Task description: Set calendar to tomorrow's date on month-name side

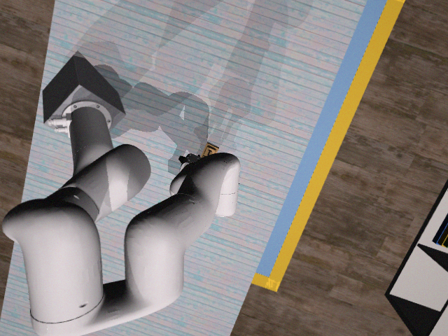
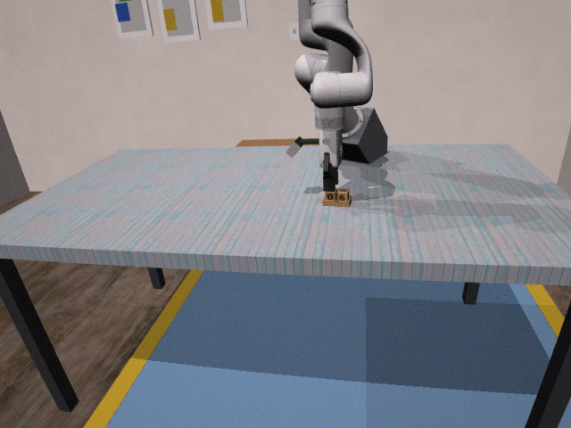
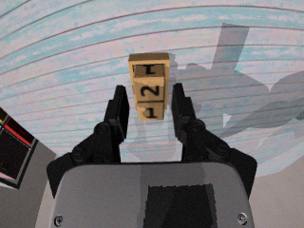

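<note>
Now: hand 1 cm short of the wooden calendar tray, 2 cm to the right of it and 6 cm above it. Round my hand: wooden digit cube 1 cm ahead, 3 cm to the left, 4 cm below.
</note>
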